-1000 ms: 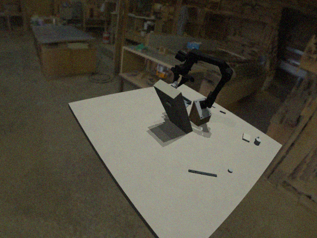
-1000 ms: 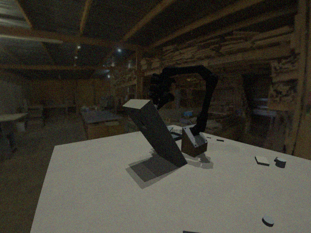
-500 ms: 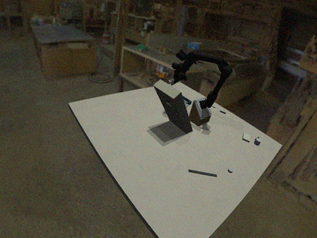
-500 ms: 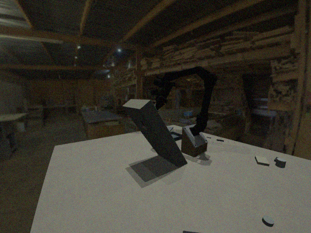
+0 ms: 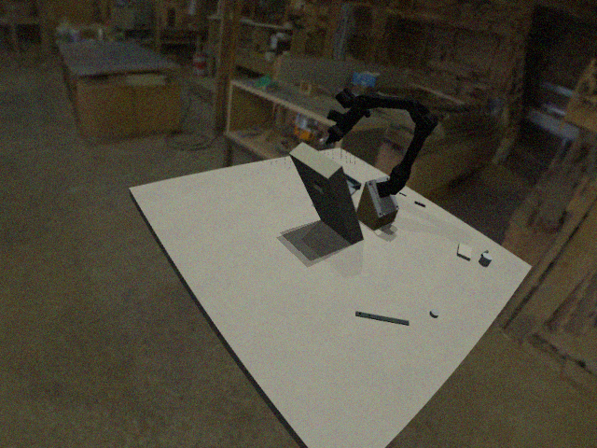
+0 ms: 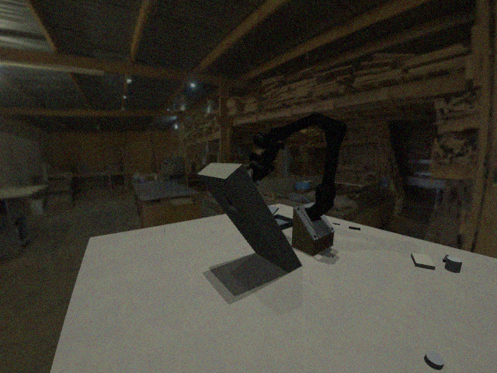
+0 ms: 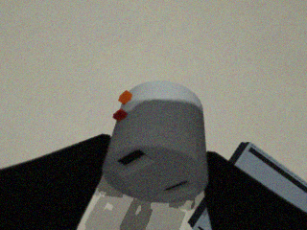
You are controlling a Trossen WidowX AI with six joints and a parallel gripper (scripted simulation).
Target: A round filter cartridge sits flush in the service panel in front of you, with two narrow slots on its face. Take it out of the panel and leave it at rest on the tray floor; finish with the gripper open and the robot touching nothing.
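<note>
Now: the blue-grey tray 19 cm behind my gripper tip, 4 cm to the right of it and 25 cm below it. Also, from my gripper tip: round grey filter cartridge (right at my gripper tip).
</note>
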